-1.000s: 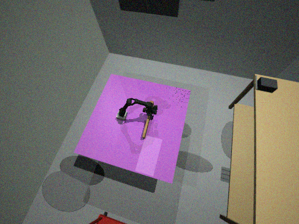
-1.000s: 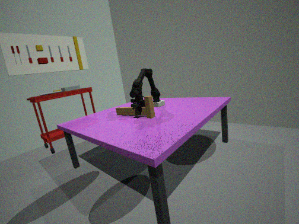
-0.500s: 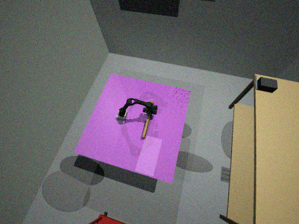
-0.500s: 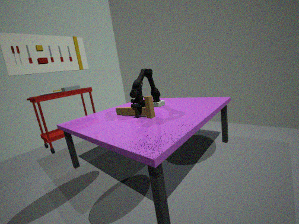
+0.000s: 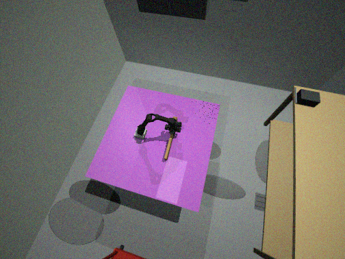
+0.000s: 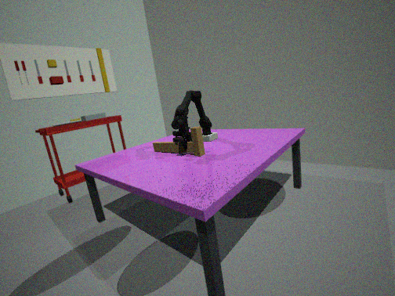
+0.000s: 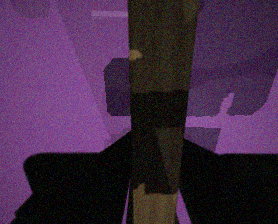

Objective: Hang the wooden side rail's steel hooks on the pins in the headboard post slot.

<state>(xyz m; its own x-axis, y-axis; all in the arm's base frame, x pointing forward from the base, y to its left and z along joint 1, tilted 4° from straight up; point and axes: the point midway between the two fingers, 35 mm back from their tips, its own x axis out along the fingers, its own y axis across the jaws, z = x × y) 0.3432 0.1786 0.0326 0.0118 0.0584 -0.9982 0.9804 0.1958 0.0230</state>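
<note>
The wooden headboard post is 90 mm to the left of my gripper tip, 50 mm above it and 20 mm behind it.
</note>
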